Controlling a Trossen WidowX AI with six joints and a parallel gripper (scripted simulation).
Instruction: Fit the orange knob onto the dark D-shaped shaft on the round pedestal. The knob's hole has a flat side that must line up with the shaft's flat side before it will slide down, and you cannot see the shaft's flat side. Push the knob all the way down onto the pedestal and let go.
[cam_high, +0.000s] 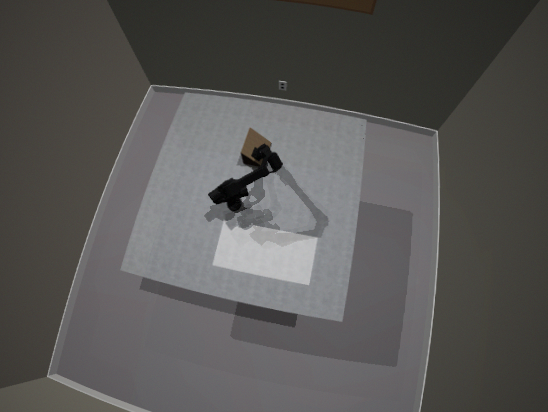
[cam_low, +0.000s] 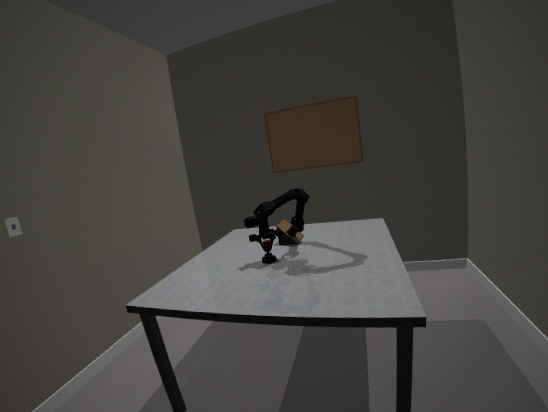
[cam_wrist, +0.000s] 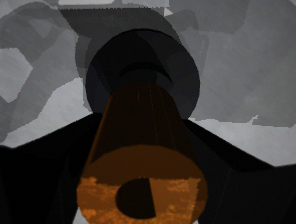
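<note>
Right now my gripper tip is 20 mm below the orange knob. Round my gripper tip: round pedestal (40 mm below).
</note>
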